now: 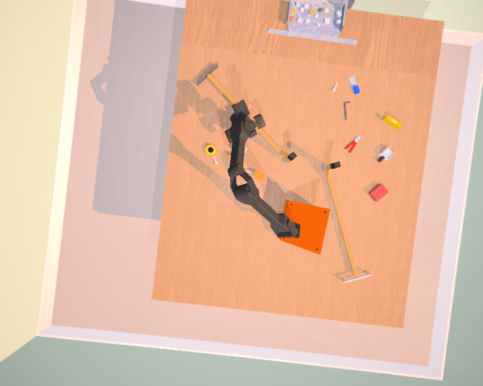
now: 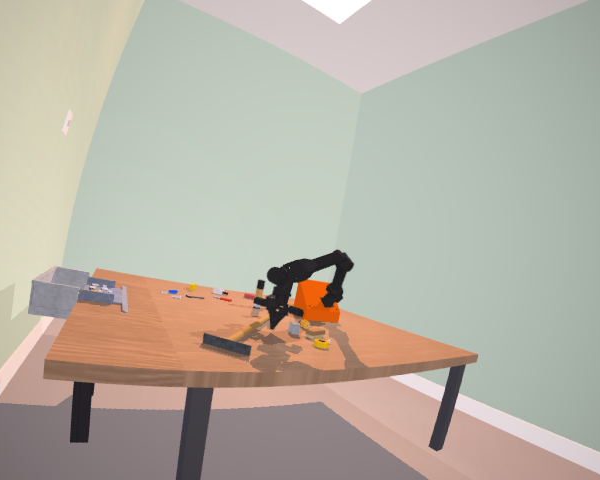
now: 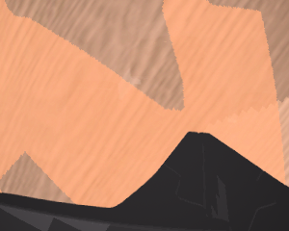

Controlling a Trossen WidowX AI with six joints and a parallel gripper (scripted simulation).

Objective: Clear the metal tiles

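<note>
The long scraper is 60 mm ahead of my gripper tip, 50 mm above it and 20 mm to the right of it. From my gripper tip the other things lie so: wooden block: 170 mm behind, 40 mm to the left; grey square piece: 110 mm behind, 10 mm to the right, 10 mm above; tape measure: 150 mm to the left, 120 mm behind.
</note>
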